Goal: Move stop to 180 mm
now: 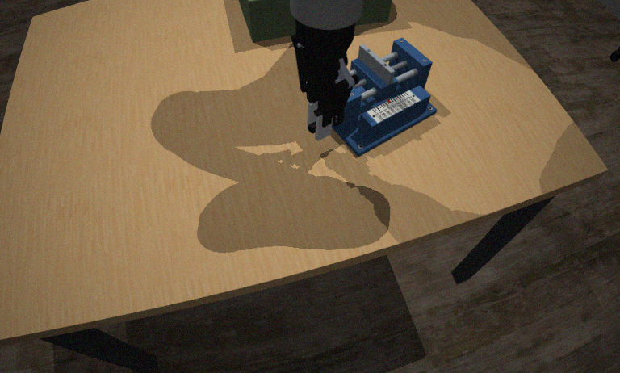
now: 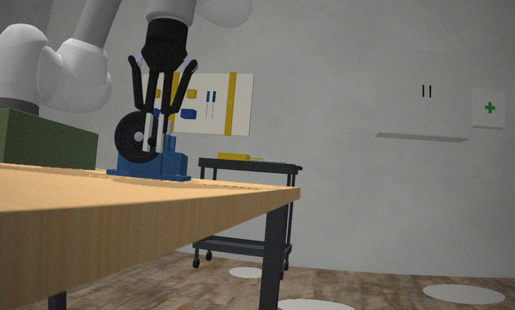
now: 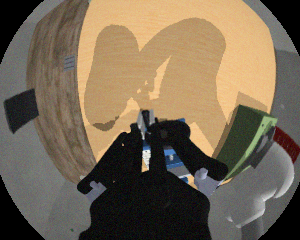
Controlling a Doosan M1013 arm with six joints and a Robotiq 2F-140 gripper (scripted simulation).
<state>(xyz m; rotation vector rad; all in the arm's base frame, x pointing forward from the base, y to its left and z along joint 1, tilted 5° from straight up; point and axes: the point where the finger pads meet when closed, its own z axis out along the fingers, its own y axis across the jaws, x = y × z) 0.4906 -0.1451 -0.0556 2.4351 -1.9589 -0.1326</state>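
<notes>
Right now the handwheel is 2 cm to the left of my hand, 1 cm below it and 1 cm behind it. From my hand the other things lie so: stop plate (13 cm to the left, 5 cm behind, 1 cm above).
</notes>
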